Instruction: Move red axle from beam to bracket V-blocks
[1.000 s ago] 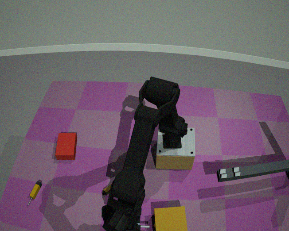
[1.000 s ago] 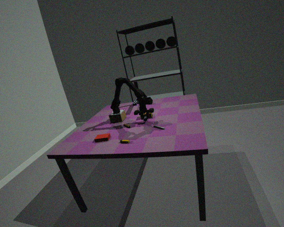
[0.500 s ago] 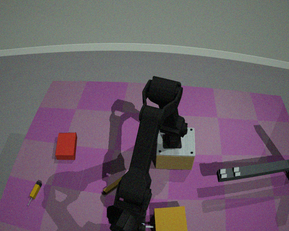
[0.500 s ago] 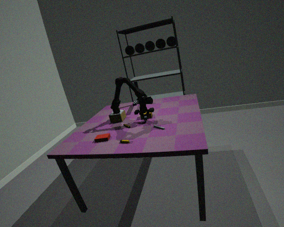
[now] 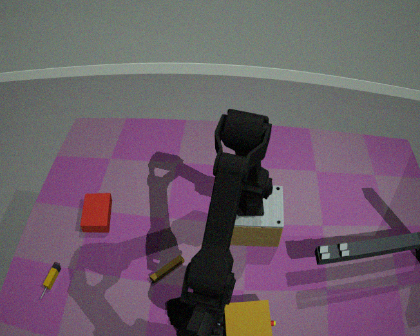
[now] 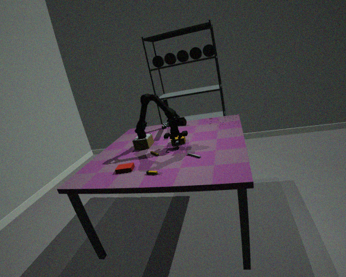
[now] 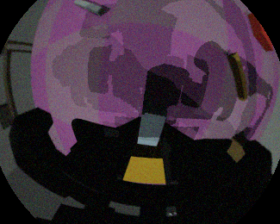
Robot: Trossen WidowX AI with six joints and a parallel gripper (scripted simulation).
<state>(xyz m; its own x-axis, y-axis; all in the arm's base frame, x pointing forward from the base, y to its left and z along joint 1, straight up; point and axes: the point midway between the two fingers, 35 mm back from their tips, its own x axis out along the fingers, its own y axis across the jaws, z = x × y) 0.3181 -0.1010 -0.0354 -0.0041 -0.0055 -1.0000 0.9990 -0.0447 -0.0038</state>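
Right now my gripper tip is 90 mm to the right of the yellow beam and 10 mm below it. The rest, counted from my gripper tip: grey-blue peg: 20 mm to the left, 10 mm above; small yellow screwdriver: 110 mm behind, 420 mm to the right, 10 mm below; brown rod: 180 mm behind, 100 mm to the right, 10 mm below.
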